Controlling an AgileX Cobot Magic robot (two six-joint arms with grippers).
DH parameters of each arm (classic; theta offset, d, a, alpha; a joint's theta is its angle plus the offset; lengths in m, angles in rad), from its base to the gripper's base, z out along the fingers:
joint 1: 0 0.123 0 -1.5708
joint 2: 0.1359 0 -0.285 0
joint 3: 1.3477 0 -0.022 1.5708
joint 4: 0 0.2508 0 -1.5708
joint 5: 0 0 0.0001 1.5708
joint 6: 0 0.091 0 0
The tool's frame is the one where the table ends.
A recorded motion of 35 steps. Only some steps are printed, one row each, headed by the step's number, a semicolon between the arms.
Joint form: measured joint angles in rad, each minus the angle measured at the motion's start. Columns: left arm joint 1, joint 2, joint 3, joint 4, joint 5, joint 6; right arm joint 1, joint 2, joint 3, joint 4, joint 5, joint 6.
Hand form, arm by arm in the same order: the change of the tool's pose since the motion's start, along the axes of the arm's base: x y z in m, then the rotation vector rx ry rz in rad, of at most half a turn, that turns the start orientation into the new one. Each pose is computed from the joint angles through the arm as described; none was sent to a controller.
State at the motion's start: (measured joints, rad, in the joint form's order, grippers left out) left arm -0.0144 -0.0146 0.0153 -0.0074 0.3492 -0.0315; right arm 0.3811 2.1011 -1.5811 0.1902 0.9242 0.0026
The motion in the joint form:
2: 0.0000 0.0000 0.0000 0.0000 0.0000 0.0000; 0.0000 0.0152 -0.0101 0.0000 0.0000 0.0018
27: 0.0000 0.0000 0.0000 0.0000 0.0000 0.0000; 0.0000 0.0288 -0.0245 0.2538 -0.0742 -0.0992
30: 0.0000 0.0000 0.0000 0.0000 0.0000 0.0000; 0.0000 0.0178 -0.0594 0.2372 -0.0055 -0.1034
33: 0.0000 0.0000 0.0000 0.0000 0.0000 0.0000; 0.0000 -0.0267 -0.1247 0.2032 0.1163 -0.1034
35: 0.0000 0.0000 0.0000 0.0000 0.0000 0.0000; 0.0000 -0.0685 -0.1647 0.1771 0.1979 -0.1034
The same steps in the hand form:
2: 0.0000 0.0000 0.0000 0.0000 0.0000 0.0000; 0.0023 0.0009 -0.0040 -0.0016 0.0051 -0.0017
27: 0.0000 0.0000 0.0000 0.0000 0.0000 0.0000; 0.0076 0.0199 0.0002 0.2138 -0.0116 -0.0351
30: 0.0000 0.0000 0.0000 0.0000 0.0000 0.0000; 0.0064 0.0201 0.0126 0.2038 0.0043 0.0005
33: 0.0000 0.0000 0.0000 0.0000 0.0000 0.0000; 0.0016 0.0183 0.0466 0.1880 0.0060 0.0578
35: 0.0000 0.0000 0.0000 0.0000 0.0000 0.0000; -0.0047 0.0150 0.0735 0.1730 -0.0025 0.0944

